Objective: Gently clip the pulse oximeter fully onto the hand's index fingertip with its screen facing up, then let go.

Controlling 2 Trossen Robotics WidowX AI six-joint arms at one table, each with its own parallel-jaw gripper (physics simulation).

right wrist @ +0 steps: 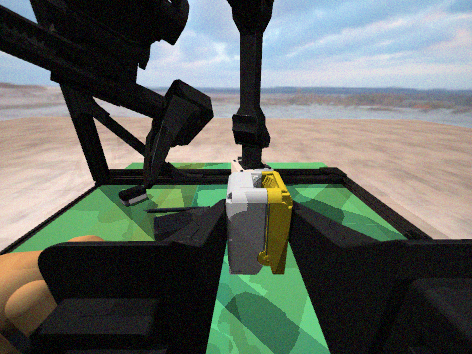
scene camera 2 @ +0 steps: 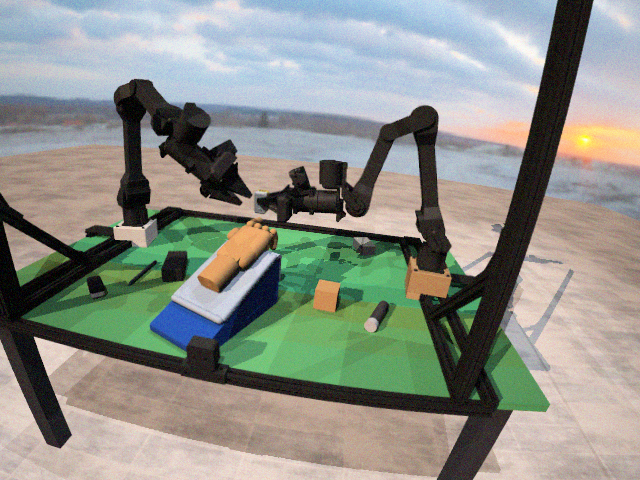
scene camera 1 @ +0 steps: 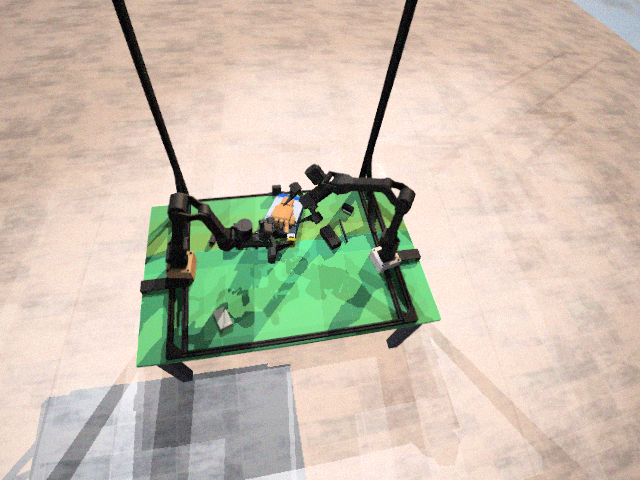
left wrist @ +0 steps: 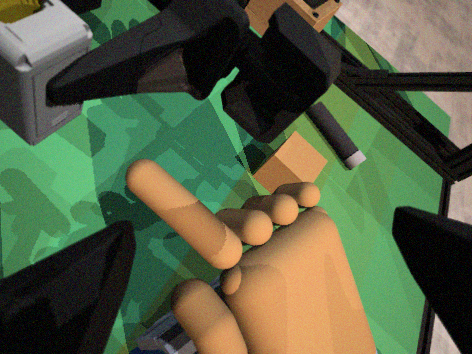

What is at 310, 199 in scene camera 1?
My left gripper.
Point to an index finger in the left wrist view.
171, 201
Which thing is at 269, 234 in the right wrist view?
A pulse oximeter.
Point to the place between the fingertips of my right gripper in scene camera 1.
At 292, 239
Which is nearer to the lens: the pulse oximeter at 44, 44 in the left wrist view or the tan cube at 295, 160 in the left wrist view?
The pulse oximeter.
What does the tan cube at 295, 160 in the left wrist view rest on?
The table.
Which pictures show my left gripper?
The right wrist view, scene camera 2, scene camera 1 and the left wrist view: all of them.
